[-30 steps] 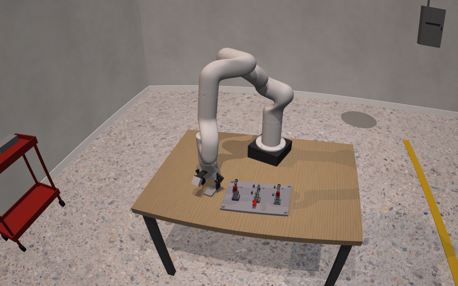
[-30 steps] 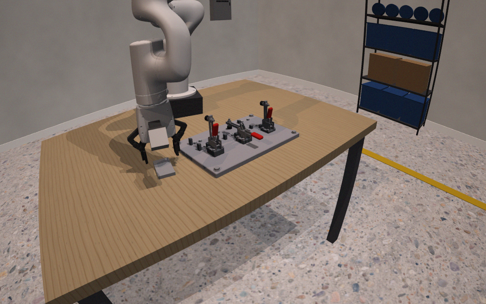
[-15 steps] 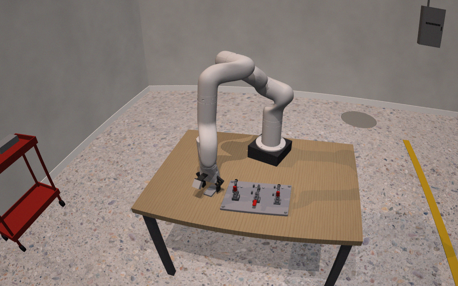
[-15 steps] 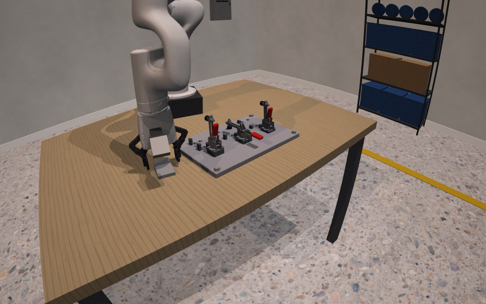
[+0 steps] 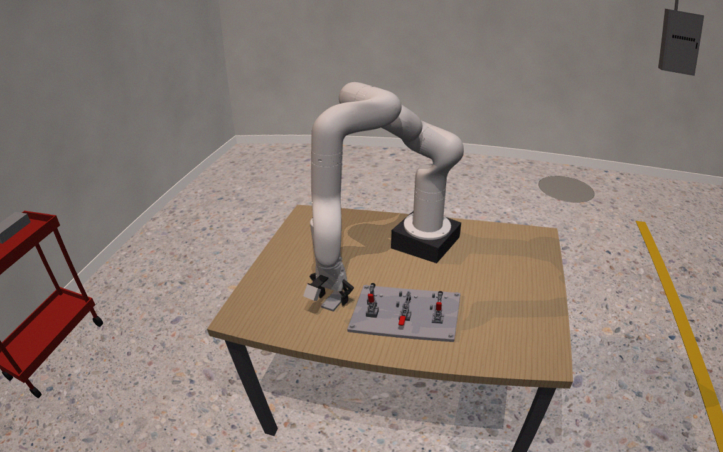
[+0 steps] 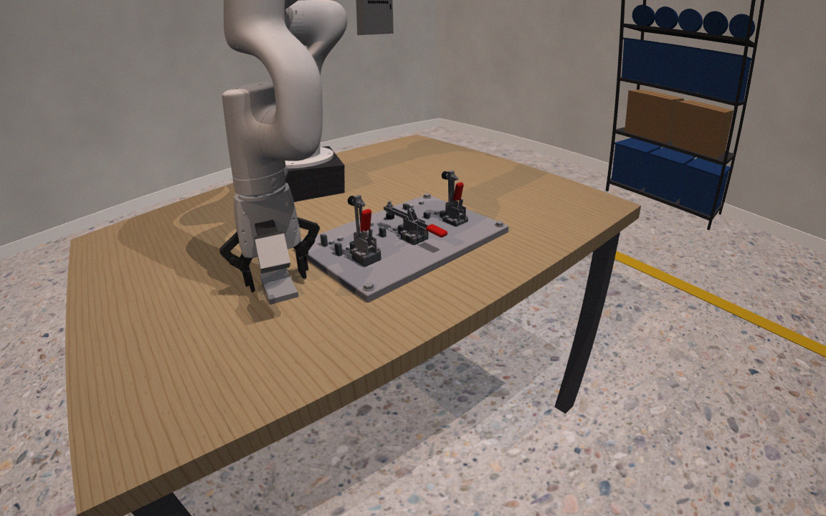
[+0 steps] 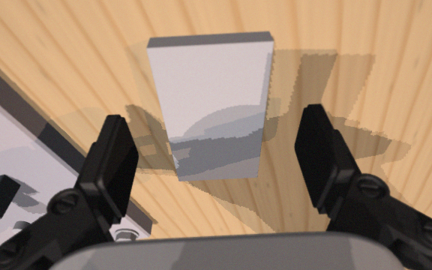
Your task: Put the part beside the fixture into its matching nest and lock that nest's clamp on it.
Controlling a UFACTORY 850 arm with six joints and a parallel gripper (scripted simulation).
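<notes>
My hand is 2 cm above the flat grey part. Also, from my hand: grey fixture plate (6 cm ahead, 25 cm to the left, 1 cm below).
</notes>
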